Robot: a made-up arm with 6 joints. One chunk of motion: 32 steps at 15 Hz.
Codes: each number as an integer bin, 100 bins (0 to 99) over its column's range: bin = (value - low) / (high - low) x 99, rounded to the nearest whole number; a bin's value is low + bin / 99 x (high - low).
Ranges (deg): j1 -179.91..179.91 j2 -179.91..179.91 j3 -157..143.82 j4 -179.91..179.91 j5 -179.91..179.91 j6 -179.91..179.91
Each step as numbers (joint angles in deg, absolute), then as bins.
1 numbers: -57.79 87.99 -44.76 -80.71 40.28 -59.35
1 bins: 34 74 37 27 61 33
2 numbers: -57.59 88.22 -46.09 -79.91 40.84 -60.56
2 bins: 34 74 37 28 61 33
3 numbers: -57.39 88.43 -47.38 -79.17 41.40 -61.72
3 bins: 34 74 36 28 61 33
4 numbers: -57.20 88.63 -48.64 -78.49 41.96 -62.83
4 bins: 34 74 36 28 61 32
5 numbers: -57.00 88.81 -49.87 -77.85 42.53 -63.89
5 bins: 34 74 35 28 61 32
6 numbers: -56.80 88.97 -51.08 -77.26 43.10 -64.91
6 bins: 34 74 35 28 61 32
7 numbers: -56.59 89.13 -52.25 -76.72 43.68 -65.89
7 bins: 34 74 34 28 62 31
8 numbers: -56.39 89.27 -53.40 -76.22 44.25 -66.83
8 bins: 34 74 34 29 62 31
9 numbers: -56.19 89.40 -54.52 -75.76 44.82 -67.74
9 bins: 34 74 34 29 62 31
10 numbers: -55.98 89.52 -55.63 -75.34 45.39 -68.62
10 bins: 34 74 33 29 62 31
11 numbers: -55.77 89.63 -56.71 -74.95 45.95 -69.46
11 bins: 34 74 33 29 62 30
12 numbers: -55.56 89.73 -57.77 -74.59 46.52 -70.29
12 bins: 34 74 33 29 62 30
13 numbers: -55.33 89.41 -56.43 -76.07 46.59 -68.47
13 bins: 34 74 33 29 62 31
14 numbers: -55.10 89.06 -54.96 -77.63 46.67 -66.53
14 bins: 34 74 34 28 62 31
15 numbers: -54.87 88.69 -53.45 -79.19 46.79 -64.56
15 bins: 34 74 34 28 62 32
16 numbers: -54.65 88.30 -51.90 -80.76 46.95 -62.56
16 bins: 34 74 35 27 62 32
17 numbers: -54.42 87.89 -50.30 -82.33 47.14 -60.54
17 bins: 35 74 35 27 62 33
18 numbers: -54.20 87.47 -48.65 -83.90 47.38 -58.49
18 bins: 35 74 36 26 63 33
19 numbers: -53.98 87.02 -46.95 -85.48 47.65 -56.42
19 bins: 35 73 36 26 63 34
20 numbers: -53.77 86.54 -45.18 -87.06 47.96 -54.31
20 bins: 35 73 37 26 63 35
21 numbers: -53.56 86.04 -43.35 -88.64 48.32 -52.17
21 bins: 35 73 37 25 63 35
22 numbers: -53.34 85.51 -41.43 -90.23 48.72 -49.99
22 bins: 35 73 38 25 63 36
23 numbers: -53.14 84.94 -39.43 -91.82 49.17 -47.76
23 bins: 35 73 39 24 63 36
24 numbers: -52.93 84.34 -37.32 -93.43 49.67 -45.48
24 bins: 35 73 39 24 63 37
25 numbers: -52.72 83.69 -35.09 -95.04 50.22 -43.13
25 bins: 35 73 40 23 63 38
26 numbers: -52.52 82.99 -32.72 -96.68 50.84 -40.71
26 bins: 35 72 41 23 63 38
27 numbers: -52.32 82.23 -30.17 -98.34 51.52 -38.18
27 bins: 35 72 42 22 64 39
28 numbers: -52.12 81.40 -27.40 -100.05 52.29 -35.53
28 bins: 35 72 43 22 64 40
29 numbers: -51.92 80.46 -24.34 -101.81 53.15 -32.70
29 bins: 35 72 44 21 64 41
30 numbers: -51.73 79.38 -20.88 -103.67 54.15 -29.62
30 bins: 35 71 45 21 64 41
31 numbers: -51.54 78.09 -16.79 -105.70 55.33 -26.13
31 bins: 35 71 46 20 65 42
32 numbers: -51.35 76.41 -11.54 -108.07 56.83 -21.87
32 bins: 35 71 48 20 65 43
